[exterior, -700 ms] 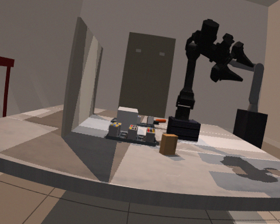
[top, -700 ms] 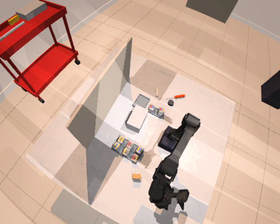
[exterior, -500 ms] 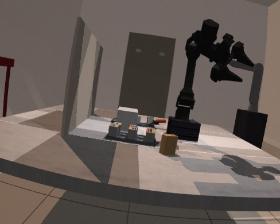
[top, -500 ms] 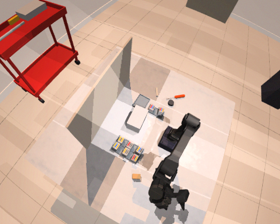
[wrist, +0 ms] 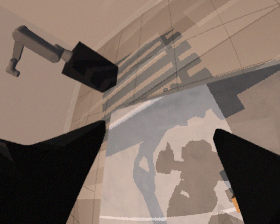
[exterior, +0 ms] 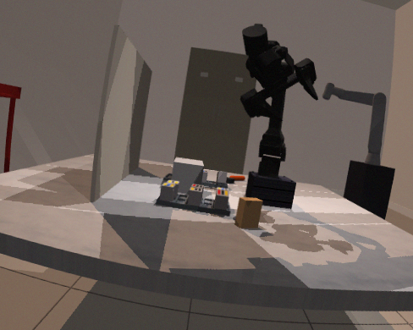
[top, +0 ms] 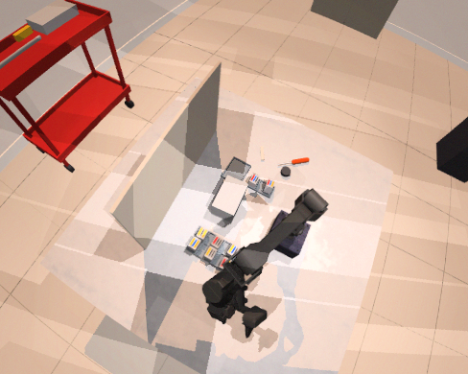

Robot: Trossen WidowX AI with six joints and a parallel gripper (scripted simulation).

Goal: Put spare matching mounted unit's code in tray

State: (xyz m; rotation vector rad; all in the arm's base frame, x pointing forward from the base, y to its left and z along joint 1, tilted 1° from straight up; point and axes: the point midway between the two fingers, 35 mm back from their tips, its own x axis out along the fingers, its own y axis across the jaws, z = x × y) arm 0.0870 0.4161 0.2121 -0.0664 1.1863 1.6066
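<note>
Right now the dark rack is 11 cm ahead of my gripper tip, 62 cm to the right of it and 28 cm below it. The rest, counted from my gripper tip: tall grey panel 44 cm ahead, 47 cm to the right, 7 cm below; then orange-brown block 5 cm ahead, 10 cm to the right, 26 cm below; then mounted unit 21 cm ahead, 47 cm to the right, 24 cm below.
</note>
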